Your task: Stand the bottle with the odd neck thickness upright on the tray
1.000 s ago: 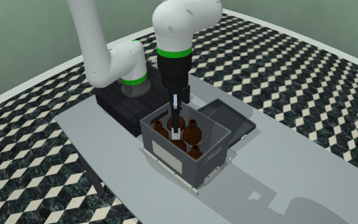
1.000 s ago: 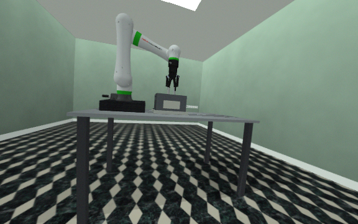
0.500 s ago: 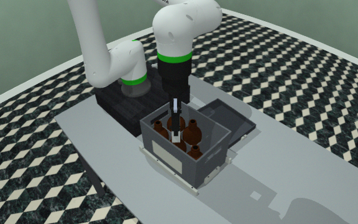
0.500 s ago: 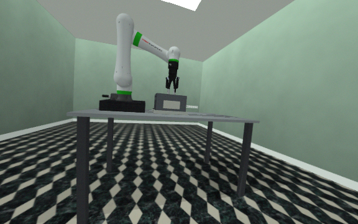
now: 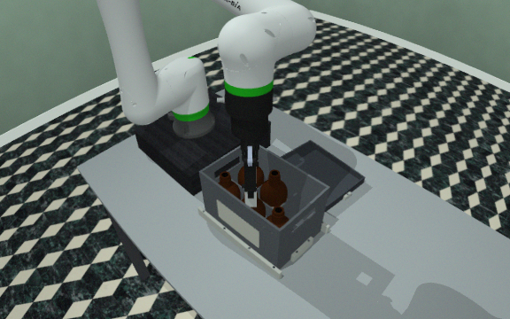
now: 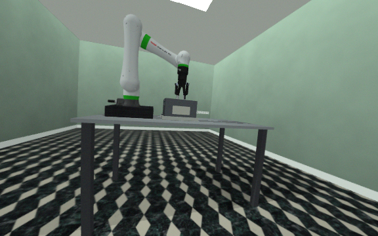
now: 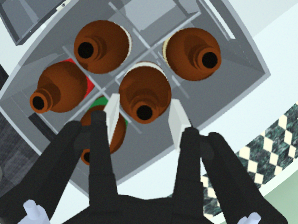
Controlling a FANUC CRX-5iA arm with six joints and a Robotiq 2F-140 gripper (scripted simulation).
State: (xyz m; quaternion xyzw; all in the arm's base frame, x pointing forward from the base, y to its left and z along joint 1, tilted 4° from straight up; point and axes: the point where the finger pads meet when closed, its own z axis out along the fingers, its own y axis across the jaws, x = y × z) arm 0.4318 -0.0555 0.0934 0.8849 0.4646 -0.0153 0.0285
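My gripper is now 90 mm above the brown bottle. The rest, counted from my hand: glass bottle: 100 mm behind, 70 mm to the left, 90 mm below; then crate: 10 mm behind, 40 mm to the left, 90 mm below; then dark grey tray: 60 mm behind, 300 mm to the left, 170 mm below.
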